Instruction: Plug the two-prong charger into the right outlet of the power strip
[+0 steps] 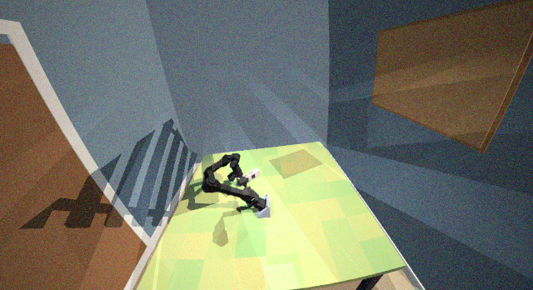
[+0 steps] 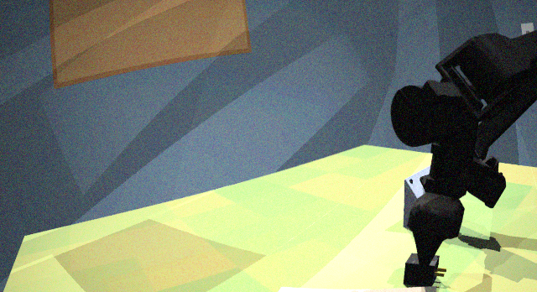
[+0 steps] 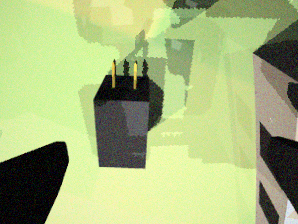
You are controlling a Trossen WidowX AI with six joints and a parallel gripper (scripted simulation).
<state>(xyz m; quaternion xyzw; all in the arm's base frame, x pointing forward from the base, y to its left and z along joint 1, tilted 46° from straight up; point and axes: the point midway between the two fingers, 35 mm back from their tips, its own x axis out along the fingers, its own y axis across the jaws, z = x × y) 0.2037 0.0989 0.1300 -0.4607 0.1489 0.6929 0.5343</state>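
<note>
Right now my gripper tip is 2 cm past the two-prong charger, 1 cm to the left of it and 5 cm above it.
</note>
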